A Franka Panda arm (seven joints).
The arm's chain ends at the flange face. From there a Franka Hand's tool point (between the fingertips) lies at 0.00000 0.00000 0.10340 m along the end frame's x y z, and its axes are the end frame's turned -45 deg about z.
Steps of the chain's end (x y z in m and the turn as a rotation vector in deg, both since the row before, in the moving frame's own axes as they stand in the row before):
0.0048 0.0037 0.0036 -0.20 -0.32 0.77
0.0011 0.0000 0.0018 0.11 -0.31 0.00
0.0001 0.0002 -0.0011 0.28 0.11 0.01
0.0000 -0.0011 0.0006 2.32 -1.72 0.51
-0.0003 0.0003 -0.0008 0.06 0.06 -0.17
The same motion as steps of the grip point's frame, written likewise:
0.0001 0.0059 0.0036 0.08 -0.37 0.77
0.0005 0.0002 0.0018 0.30 -0.14 0.00
0.0004 0.0000 -0.0011 0.12 0.28 0.01
0.0016 -0.0059 0.0005 2.86 0.42 0.51
-0.0003 0.0000 -0.0008 0.00 0.08 -0.17

